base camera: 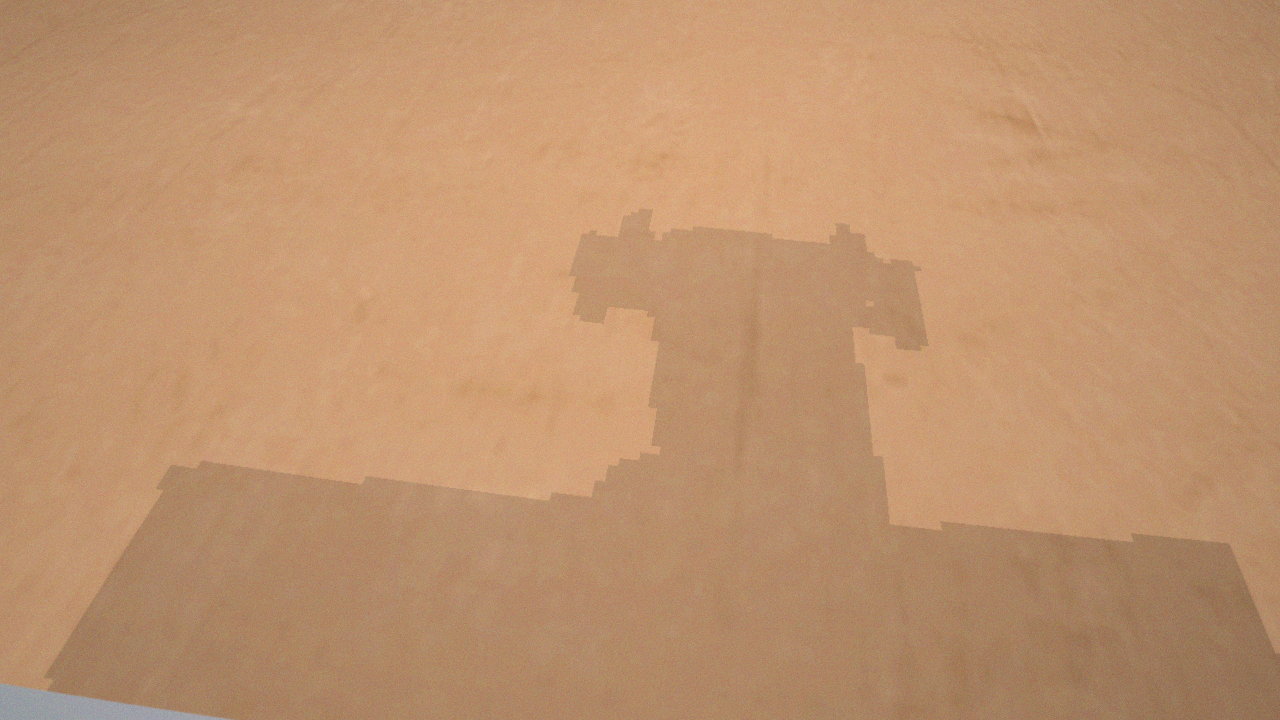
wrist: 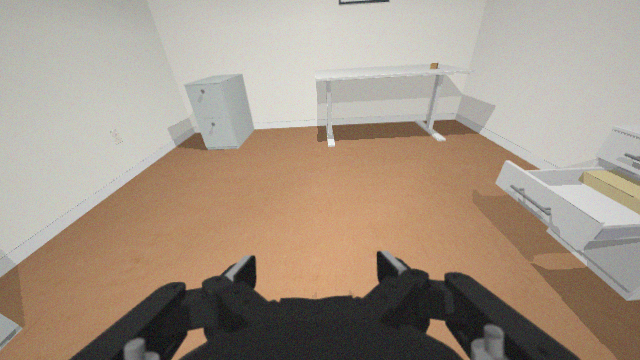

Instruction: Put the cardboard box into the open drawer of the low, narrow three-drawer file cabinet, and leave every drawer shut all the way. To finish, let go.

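Frame: origin at the arm's base, x right, y up, z back, level; metres.
Where they show: gripper, between the fingertips: (wrist: 316, 266).
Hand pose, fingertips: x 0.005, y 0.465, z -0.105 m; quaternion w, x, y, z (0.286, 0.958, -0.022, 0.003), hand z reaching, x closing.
Each offset is from my fingertips to the top centre of the thing. "*": to the spot under its first point. Level surfaces: height alone.
A small brown cardboard box (wrist: 434, 65) stands far off on the right part of the white desk's top in the wrist view. The low white file cabinet (wrist: 615, 265) is partly in the wrist view at the right edge. Its open drawer {* dz -0.395, dx +0.869, dy -0.418 m} (wrist: 570, 220) sticks out to the left, with a bar handle on its front and a yellow block-like thing {* dz -0.563, dx +1.249, dy -0.423 m} (wrist: 612, 186) toward its back. The drawer above it shows in part. My gripper (wrist: 316, 266) is open and empty, pointing over the floor well short of the desk. The box and the cabinet do not show in the base camera view.
The white desk {dy -0.141 m} (wrist: 370, 74) stands at the far wall on two legs with feet. A taller pale two-drawer cabinet (wrist: 232, 110) stands at the far left, its drawers shut. A pale corner of something (wrist: 6, 330) shows at the lower left. Shadows lie on the floor in the base camera view.
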